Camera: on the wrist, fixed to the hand. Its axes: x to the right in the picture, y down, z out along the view.
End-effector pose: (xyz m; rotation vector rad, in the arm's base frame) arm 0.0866 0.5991 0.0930 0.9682 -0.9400 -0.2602
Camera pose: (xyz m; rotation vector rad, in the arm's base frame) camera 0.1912 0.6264 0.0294 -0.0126 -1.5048 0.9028
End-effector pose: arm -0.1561 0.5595 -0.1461 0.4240 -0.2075 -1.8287
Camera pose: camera -0.1650 0.5742 -0.2704 0.0106 -0.3869 -0.3806
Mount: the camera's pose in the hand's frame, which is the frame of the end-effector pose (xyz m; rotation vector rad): 0.0107 -0.0561 -0.1117 -0.0859 -0.1241 1.4967
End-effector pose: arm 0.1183 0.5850 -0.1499 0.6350 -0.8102 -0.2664
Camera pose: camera 0.2093 0.5835 -0.2363 -0.1829 -1.1813 1.0247
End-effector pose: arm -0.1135 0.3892 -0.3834 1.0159 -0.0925 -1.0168
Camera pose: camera -0.0890 0.4475 -0.4918 0.5319 -0.7736 0.2982
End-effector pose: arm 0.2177 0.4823 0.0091 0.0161 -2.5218 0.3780
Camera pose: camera 0.2755 0.4596 0.1181 -1.9394 -2.1655 0.7988
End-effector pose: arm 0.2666 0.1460 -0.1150 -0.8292 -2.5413 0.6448
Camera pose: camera 0.2881 0.1461 0.0086 2.4776 1.4408 -0.8437
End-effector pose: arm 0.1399 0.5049 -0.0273 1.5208 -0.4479 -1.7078
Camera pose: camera 0.2281 0.5584 -0.0987 0.5760 -1.1597 -0.5753
